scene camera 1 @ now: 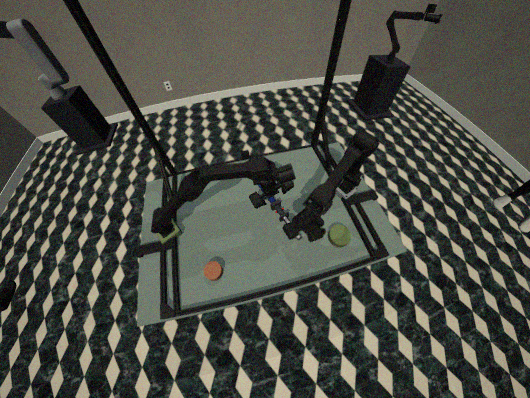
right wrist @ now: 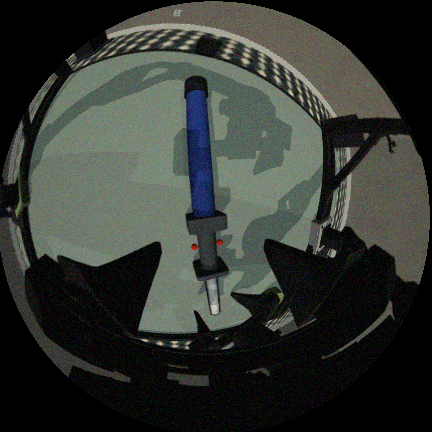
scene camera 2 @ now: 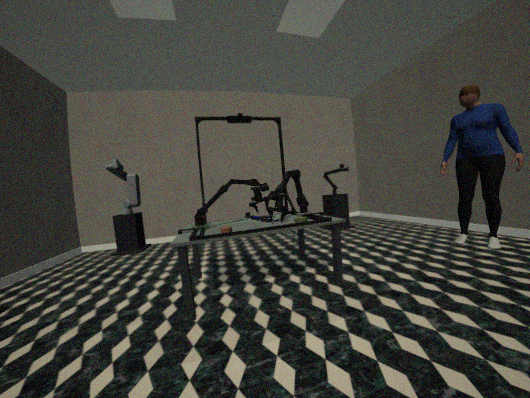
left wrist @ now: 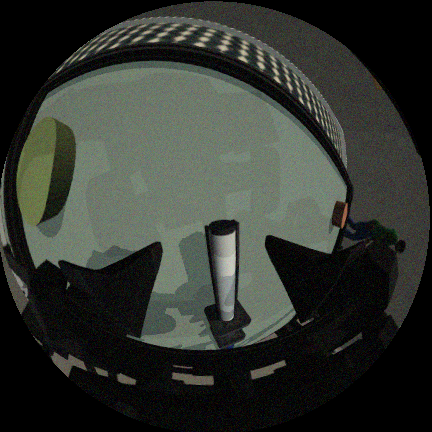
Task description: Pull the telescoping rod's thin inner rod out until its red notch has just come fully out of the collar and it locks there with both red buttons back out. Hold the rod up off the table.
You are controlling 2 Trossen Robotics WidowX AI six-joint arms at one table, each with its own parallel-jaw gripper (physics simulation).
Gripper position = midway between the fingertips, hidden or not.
Note:
I see my left gripper (left wrist: 213, 244), my right gripper (right wrist: 212, 246) and a telescoping rod (right wrist: 203, 221).
The telescoping rod also shows in the left wrist view (left wrist: 226, 333). My left gripper also shows in the right wrist view (right wrist: 213, 302).

